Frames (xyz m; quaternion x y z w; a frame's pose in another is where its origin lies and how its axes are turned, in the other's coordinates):
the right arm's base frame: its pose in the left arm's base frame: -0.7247 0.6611 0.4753 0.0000 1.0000 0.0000 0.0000
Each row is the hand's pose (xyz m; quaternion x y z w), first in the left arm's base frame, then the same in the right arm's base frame.
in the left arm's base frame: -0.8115 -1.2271 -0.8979 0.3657 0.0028 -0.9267 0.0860
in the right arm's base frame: 0.0868 -1.8882 1.3732 0.9267 -0.0860 0.3657 0.0028
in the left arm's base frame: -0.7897 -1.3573 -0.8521 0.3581 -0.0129 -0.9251 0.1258
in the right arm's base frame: 0.0650 -2.0184 1.3274 -0.9251 0.1258 -0.3581 0.0129
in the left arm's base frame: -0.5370 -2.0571 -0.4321 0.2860 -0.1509 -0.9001 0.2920
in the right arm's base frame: -0.1877 -2.7182 0.9074 -0.9001 0.2920 -0.2860 0.1509
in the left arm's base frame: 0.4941 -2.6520 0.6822 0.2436 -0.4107 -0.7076 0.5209
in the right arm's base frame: -1.2188 -3.3131 -0.2069 -0.7076 0.5209 -0.2436 0.4107
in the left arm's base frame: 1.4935 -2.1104 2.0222 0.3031 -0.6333 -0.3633 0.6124
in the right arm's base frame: -2.2182 -2.7715 -1.5469 -0.3633 0.6124 -0.3031 0.6333
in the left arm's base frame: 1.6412 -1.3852 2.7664 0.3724 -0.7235 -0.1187 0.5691
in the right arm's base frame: -2.3659 -2.0463 -2.2911 -0.1187 0.5691 -0.3724 0.7235
